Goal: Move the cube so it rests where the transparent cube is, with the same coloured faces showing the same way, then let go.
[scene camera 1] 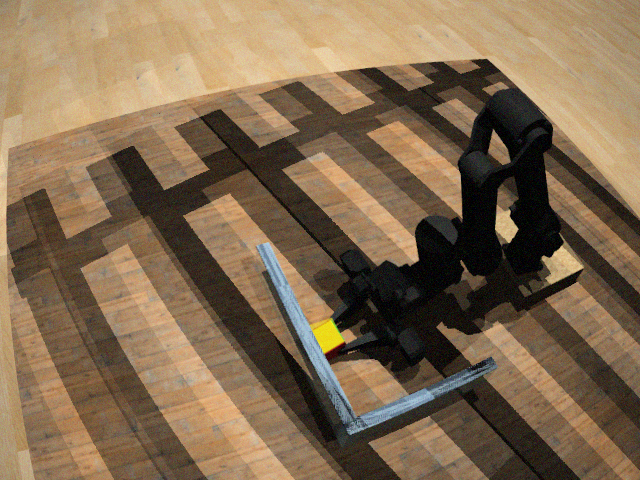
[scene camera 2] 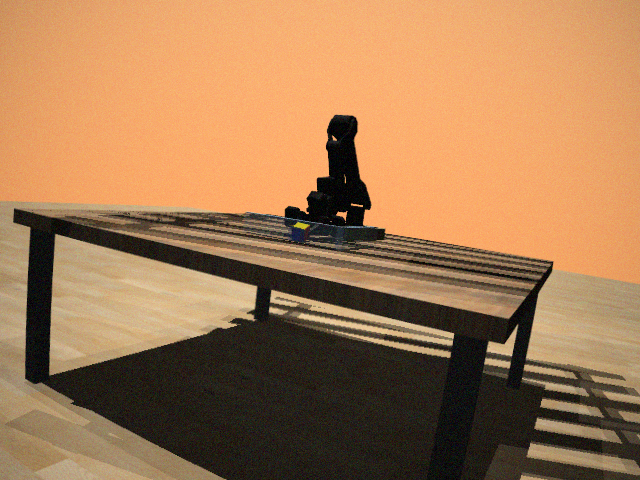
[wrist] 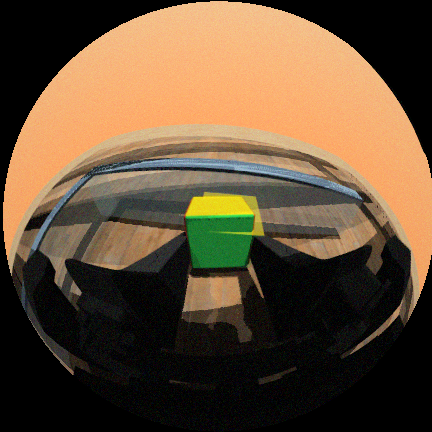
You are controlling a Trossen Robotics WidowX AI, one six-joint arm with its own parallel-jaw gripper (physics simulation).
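Pixels of known places: gripper, fingertip midpoint: [scene camera 1: 331, 339] [wrist: 218, 236]; arm's base, origin of the base link: [scene camera 1: 522, 257] [scene camera 2: 354, 225].
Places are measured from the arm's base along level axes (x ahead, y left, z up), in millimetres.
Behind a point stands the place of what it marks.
The solid cube [scene camera 1: 329, 335] @[y 70, x 370, z 4 mm] [scene camera 2: 298, 233] [wrist: 220, 242] @[y 63, x 352, z -9 mm] has a yellow top. Green faces the wrist camera, blue shows in scene camera 2, and a red side shows in scene camera 1. My gripper [scene camera 1: 339, 335] @[y 66, x 363, z -17 mm] [wrist: 218, 236] @[y 66, x 363, z -17 mm] is shut on it, one finger on each side. The cube is low, at or close to the table top; any gap beneath it cannot be told. The transparent cube [wrist: 259, 222] @[y 42, x 368, z -2 mm] overlaps it; its pale yellow top shows past the solid cube's far and right edges in the wrist view and looks slightly turned relative to it. The rest of it is hidden.
An L-shaped barrier with a blue-grey top rim [scene camera 1: 294, 304] @[y 20, x 408, z 19 mm] [wrist: 200, 164] @[y 89, x 395, z 18 mm] and see-through sides stands just beyond the cube; its shorter arm [scene camera 1: 423, 400] @[y 203, x 279, z 19 mm] runs toward the arm's base side. The wooden table [scene camera 1: 155, 330] @[y -5, x 613, z -42 mm] [scene camera 2: 403, 281] @[y 538, x 625, z -42 mm] has dark shadow stripes.
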